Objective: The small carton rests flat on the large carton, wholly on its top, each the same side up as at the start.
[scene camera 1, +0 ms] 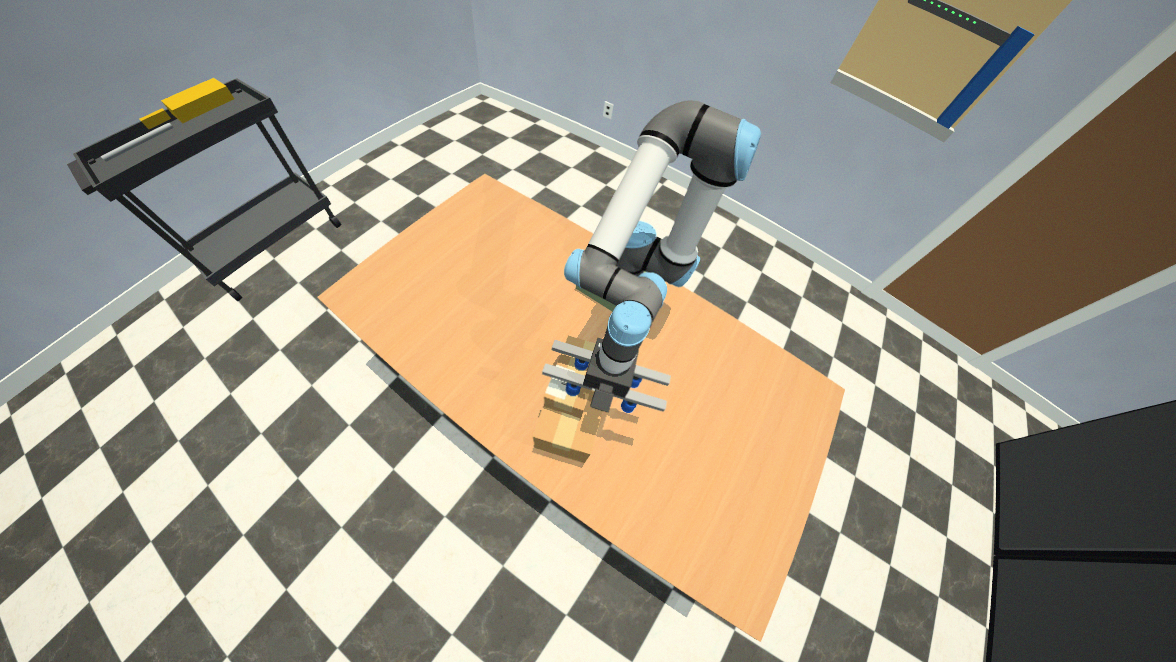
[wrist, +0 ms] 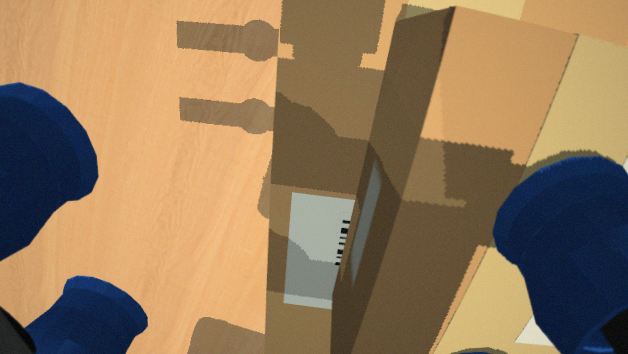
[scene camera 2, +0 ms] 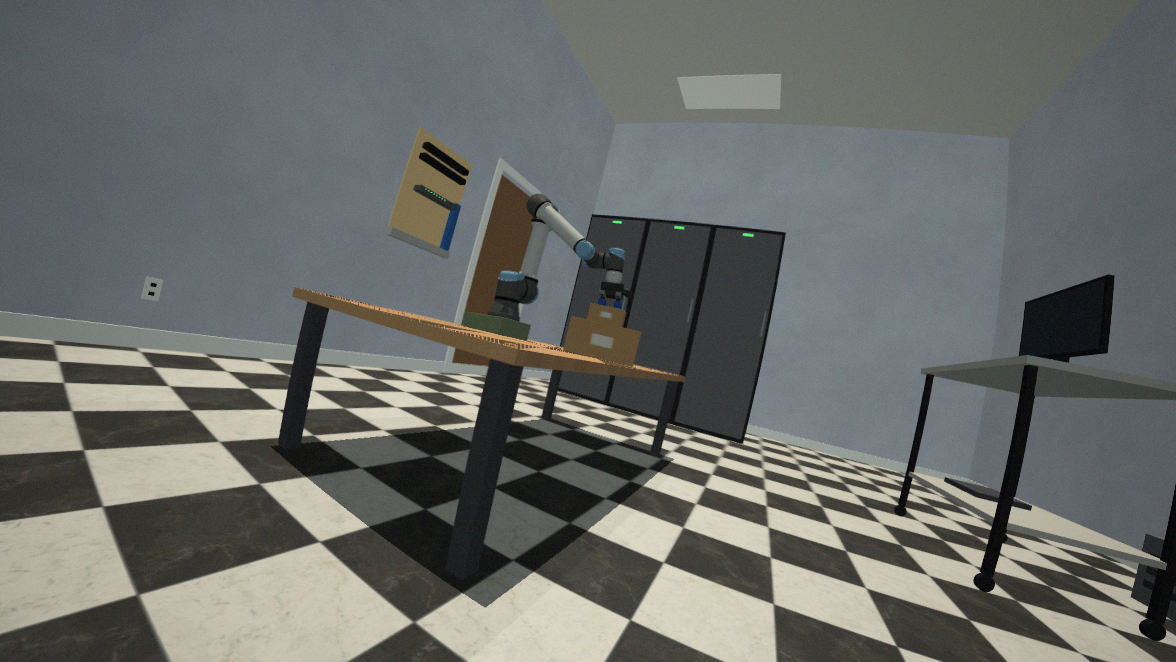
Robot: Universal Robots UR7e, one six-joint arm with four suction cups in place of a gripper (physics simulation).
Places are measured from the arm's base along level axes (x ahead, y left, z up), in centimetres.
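Pixels of known places: end effector, tool point: [wrist: 283, 279]; arm's base, origin of the base link: [scene camera 2: 503, 319].
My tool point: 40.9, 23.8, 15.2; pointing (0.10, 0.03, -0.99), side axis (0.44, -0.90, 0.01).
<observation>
For each thing: its top centre in the pictures, then the offset to it from my tool point, as dx, dy, dz.
- large carton, middle of its top: [wrist: 422, 184] [scene camera 1: 578, 390] [scene camera 2: 606, 324] +3.1, -4.9, -7.1
- small carton, middle of its top: [wrist: 530, 313] [scene camera 1: 574, 375] [scene camera 2: 609, 307] +3.4, -7.0, +0.3
The large carton [scene camera 1: 563, 436] [scene camera 2: 600, 342] [wrist: 314, 127] stands on the wooden table [scene camera 1: 459, 271] [scene camera 2: 369, 315] near its front edge, with a white label on its side. The small carton [scene camera 1: 561, 388] [scene camera 2: 607, 313] [wrist: 478, 88] rests flat on top of it. My suction gripper [scene camera 1: 607, 386] [scene camera 2: 612, 296] is down on the small carton's top. In the wrist view one blue cup [wrist: 567, 246] sits over that top, and the other cups hang beside the cartons over the table. Suction is on.
The arm's green base [scene camera 2: 492, 325] stands on the table behind the cartons. A black cart [scene camera 1: 106, 172] with a yellow box [scene camera 1: 197, 96] stands at the far left. Dark cabinets [scene camera 2: 698, 329] [scene camera 1: 1086, 494] stand beyond the table. A desk with a monitor [scene camera 2: 1065, 317] is at the right.
</observation>
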